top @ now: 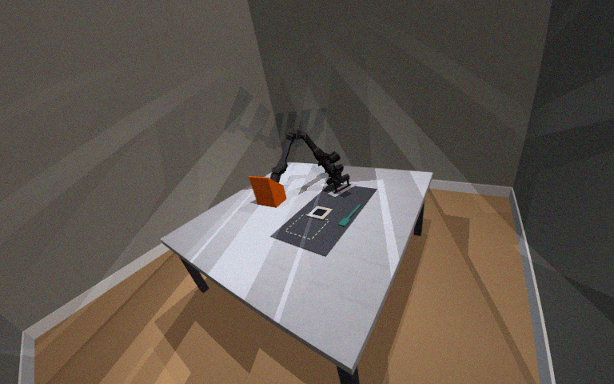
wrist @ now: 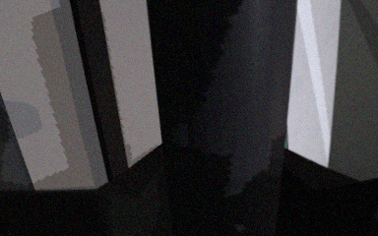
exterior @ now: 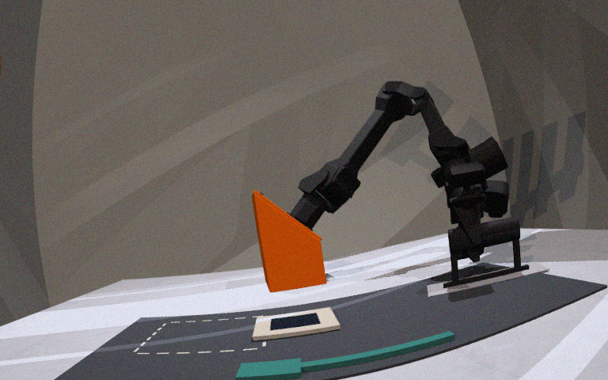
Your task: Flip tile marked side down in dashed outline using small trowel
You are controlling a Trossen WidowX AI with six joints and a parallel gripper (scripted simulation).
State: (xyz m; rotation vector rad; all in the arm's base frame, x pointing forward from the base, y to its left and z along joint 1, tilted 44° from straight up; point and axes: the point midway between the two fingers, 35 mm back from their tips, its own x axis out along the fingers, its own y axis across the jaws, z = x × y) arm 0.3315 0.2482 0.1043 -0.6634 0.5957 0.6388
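My gripper tip is 3 cm short of the dark mat, 23 cm to the left of it and 7 cm above it. The rest, counted from my gripper tip: teal trowel (17 cm ahead, 25 cm to the right, 5 cm below); beige tile (27 cm to the right, 4 cm below).
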